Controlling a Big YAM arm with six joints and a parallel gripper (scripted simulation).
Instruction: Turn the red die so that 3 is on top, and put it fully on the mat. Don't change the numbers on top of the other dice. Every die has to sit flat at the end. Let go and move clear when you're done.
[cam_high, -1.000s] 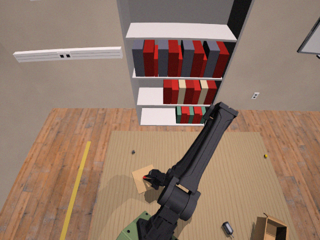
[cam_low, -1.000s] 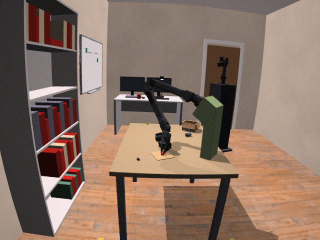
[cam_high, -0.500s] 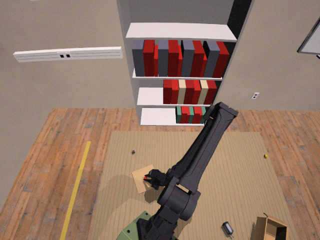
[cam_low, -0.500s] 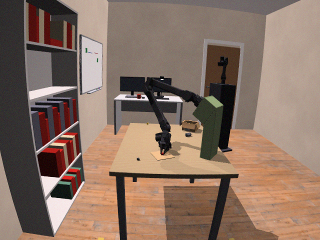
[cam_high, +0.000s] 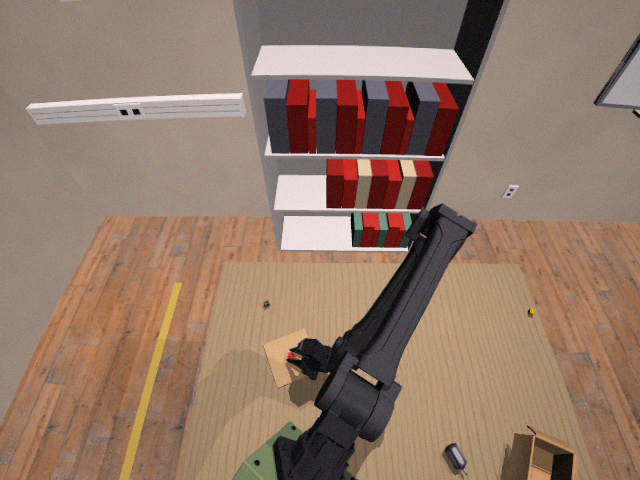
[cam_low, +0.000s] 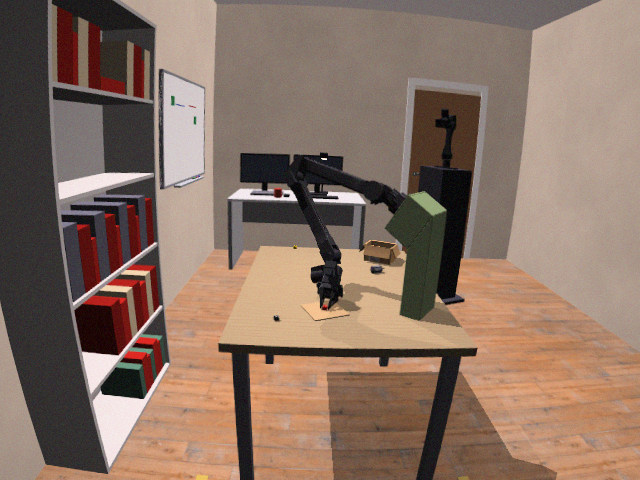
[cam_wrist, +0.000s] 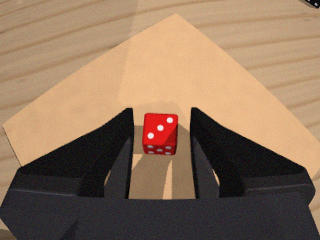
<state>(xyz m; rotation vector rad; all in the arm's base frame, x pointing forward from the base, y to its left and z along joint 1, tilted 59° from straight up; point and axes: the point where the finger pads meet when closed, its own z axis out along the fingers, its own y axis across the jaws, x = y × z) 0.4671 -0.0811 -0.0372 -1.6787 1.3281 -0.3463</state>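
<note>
Right now my hand is 10 mm above the red die. From my hand the other things lie so: tan square mat (20 mm below); dark object (420 mm behind, 330 mm to the right); black die (200 mm ahead, 30 mm to the left, 10 mm below).
</note>
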